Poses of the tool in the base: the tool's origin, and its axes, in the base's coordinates. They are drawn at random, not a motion.
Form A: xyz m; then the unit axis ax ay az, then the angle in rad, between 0 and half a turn.
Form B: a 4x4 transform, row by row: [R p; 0 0 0 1], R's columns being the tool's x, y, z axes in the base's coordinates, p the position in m. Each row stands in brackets. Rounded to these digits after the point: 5 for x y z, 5 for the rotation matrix.
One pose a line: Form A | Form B
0.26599, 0.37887, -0.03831, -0.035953, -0.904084, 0.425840, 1.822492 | [[-0.24743, -0.37182, -0.89472, 0.26599], [0.45302, 0.77188, -0.44606, 0.37887], [0.85647, -0.51570, -0.02254, -0.03831], [0, 0, 0, 1]]
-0.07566, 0.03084, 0.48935, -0.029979, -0.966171, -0.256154, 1.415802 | [[0.15513, 0.27758, -0.94810, -0.07566], [-0.22859, 0.94375, 0.23890, 0.03084], [0.96108, 0.17966, 0.20986, 0.48935], [0, 0, 0, 1]]
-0.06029, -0.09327, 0.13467, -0.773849, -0.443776, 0.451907, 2.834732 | [[0.21642, 0.53428, -0.81713, -0.06029], [0.80730, -0.56861, -0.15797, -0.09327], [-0.54903, -0.62548, -0.55439, 0.13467], [0, 0, 0, 1]]
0.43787, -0.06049, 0.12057, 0.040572, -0.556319, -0.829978, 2.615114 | [[-0.86151, 0.37497, -0.34233, 0.43787], [-0.45914, -0.28751, 0.84055, -0.06049], [0.21676, 0.88132, 0.41986, 0.12057], [0, 0, 0, 1]]
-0.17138, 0.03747, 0.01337, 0.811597, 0.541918, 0.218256, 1.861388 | [[0.56090, 0.35673, 0.74709, -0.17138], [0.77494, 0.09130, -0.62540, 0.03747], [-0.29131, 0.92974, -0.22523, 0.01337], [0, 0, 0, 1]]
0.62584, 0.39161, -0.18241, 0.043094, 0.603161, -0.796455, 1.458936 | [[0.11328, 0.81457, 0.56890, 0.62584], [-0.76839, 0.43482, -0.46959, 0.39161], [-0.62988, -0.38394, 0.67516, -0.18241], [0, 0, 0, 1]]
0.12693, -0.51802, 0.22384, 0.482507, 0.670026, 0.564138, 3.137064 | [[-0.53437, 0.64403, 0.54743, 0.12693], [0.64914, -0.10212, 0.75379, -0.51802], [0.54136, 0.75816, -0.36349, 0.22384], [0, 0, 0, 1]]
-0.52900, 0.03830, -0.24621, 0.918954, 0.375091, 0.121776, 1.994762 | [[0.78050, 0.37550, 0.49982, -0.52900], [0.59748, -0.21281, -0.77313, 0.03830], [-0.18394, 0.90206, -0.39045, -0.24621], [0, 0, 0, 1]]
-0.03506, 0.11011, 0.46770, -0.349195, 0.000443, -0.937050, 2.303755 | [[-0.46555, 0.69616, 0.54647, -0.03506], [-0.69667, -0.66907, 0.25883, 0.11011], [0.54581, -0.26021, 0.79648, 0.46770], [0, 0, 0, 1]]
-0.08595, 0.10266, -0.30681, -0.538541, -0.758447, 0.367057, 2.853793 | [[-0.39075, 0.69592, -0.60250, -0.08595], [0.90430, 0.16795, -0.39248, 0.10266], [-0.17194, -0.69820, -0.69495, -0.30681], [0, 0, 0, 1]]
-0.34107, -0.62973, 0.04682, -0.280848, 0.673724, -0.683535, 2.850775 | [[-0.80357, -0.17449, 0.56906, -0.34107], [-0.56648, -0.06926, -0.82116, -0.62973], [0.18270, -0.98222, -0.04319, 0.04682], [0, 0, 0, 1]]
